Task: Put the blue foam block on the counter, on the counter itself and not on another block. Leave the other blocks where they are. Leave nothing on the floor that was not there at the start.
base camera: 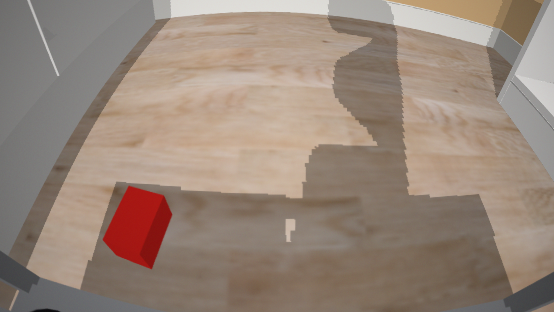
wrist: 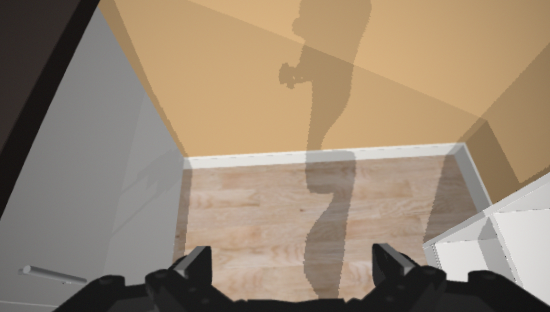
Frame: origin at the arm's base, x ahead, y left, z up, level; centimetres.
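Where they show: gripper, fingertip midpoint: (wrist: 291, 263).
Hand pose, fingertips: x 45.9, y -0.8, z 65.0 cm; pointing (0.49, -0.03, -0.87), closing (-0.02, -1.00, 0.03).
Things, the pixels of their top centre, and the offset from my fingertips. "spot": a spot on its surface instead. Level surfaces: height alone.
- counter at its surface level: dz -13.6 cm
- red block at its top centre: (base camera: 132, 217) dx -18.4, dy +18.4, dz -100.1 cm
- bar handle at a spot on its surface: (wrist: 55, 275) spot: dx +3.4, dy +35.1, dz -29.1 cm
My gripper (wrist: 291, 263) is open and empty, its two fingers wide apart at the bottom of the wrist view, with floor showing beyond them. The blue foam block does not show in either view. A dark surface with a black edge, which looks like the counter (wrist: 35, 65), shows at the upper left of the wrist view, to the left of the fingers. A red block (base camera: 132, 222) lies on the floor at the lower left of the base camera view.
A grey cabinet front (wrist: 100, 150) (base camera: 45, 85) with a bar handle (wrist: 55, 275) stands on the left. A white open shelf unit (wrist: 487, 214) stands at the right. A tan wall (wrist: 240, 90) with a white baseboard (wrist: 240, 160) closes off the far side. The arm's shadow falls across floor and wall.
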